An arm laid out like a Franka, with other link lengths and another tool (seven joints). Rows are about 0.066 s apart.
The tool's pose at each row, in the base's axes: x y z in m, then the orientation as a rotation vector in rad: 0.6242, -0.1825, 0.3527, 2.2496, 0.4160, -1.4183; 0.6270, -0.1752, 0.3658, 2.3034, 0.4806, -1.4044; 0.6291, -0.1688, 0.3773, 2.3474, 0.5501, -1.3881; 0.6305, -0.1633, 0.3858, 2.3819, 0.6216, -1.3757; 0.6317, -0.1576, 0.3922, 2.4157, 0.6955, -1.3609; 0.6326, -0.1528, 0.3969, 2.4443, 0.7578, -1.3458; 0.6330, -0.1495, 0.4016, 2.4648, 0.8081, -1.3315; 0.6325, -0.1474, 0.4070, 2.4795, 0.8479, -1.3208; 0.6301, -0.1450, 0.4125, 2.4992, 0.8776, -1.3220
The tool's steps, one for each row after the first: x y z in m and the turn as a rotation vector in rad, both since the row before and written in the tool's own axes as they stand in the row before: -0.0105, -0.0022, -0.0108, 0.0174, 0.0445, -0.0511; -0.0089, -0.0027, -0.0096, 0.0097, 0.0412, -0.0512; -0.0061, -0.0031, -0.0076, 0.0061, 0.0346, -0.0519; -0.0039, -0.0039, -0.0067, 0.0058, 0.0356, -0.0527; -0.0023, -0.0035, -0.0053, 0.0052, 0.0312, -0.0437; -0.0027, -0.0027, -0.0043, 0.0022, 0.0247, -0.0343; -0.0039, -0.0023, -0.0036, 0.0016, 0.0185, -0.0270; -0.0046, -0.0038, -0.0025, 0.0130, 0.0143, -0.0239
